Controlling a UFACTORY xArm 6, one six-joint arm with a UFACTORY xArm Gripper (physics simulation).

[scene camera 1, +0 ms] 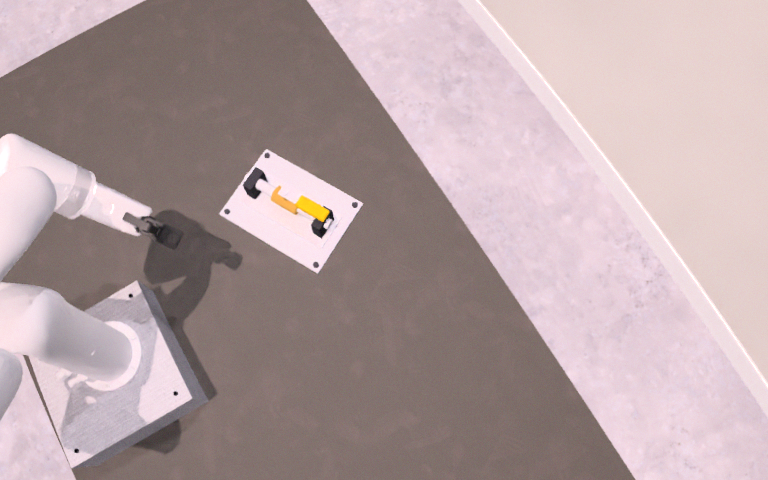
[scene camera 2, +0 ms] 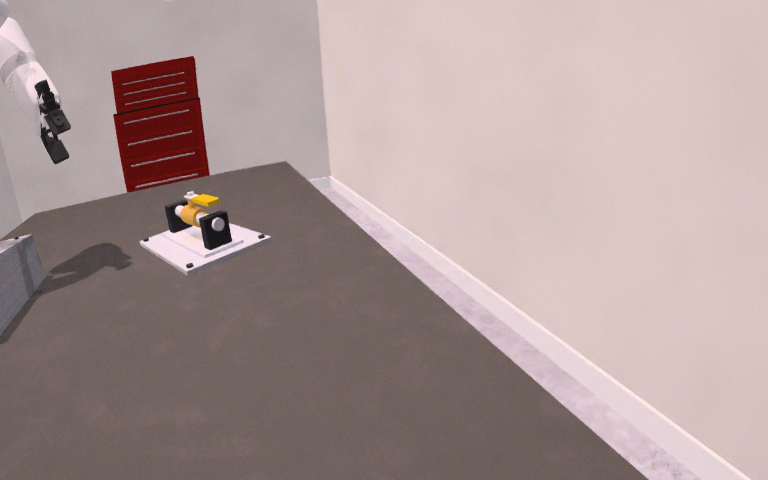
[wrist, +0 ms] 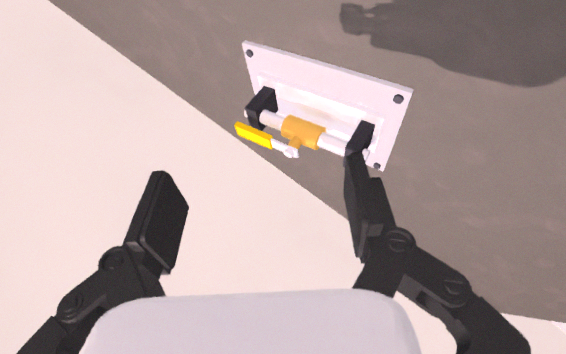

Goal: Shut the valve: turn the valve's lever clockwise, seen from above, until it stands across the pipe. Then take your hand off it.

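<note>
The valve's orange body (scene camera 1: 283, 202) (scene camera 2: 193, 215) (wrist: 303, 132) sits on a pale pipe (scene camera 1: 263, 185) (wrist: 332, 143) held between two black supports. Its lever, with a yellow handle (scene camera 1: 312, 208) (scene camera 2: 205, 199) (wrist: 253, 135), stands along the pipe, pointing to the lower-right support in scene camera 1. My gripper (scene camera 1: 168, 236) (scene camera 2: 61, 143) (wrist: 259, 180) is open and empty. It hangs high above the table, left of the valve in both scene views and apart from it. In the wrist view the valve shows beyond the fingertips; the right fingertip overlaps one support.
The valve stands on a white base plate (scene camera 1: 270, 233) (scene camera 2: 249, 240) (wrist: 310, 68) with dark bolts at its corners, on the brown table top (scene camera 1: 362, 367) (scene camera 2: 339, 339). The robot's grey mounting block (scene camera 1: 164, 367) (scene camera 2: 16, 271) is at the left. A red drawer cabinet (scene camera 2: 161, 127) stands behind the table.
</note>
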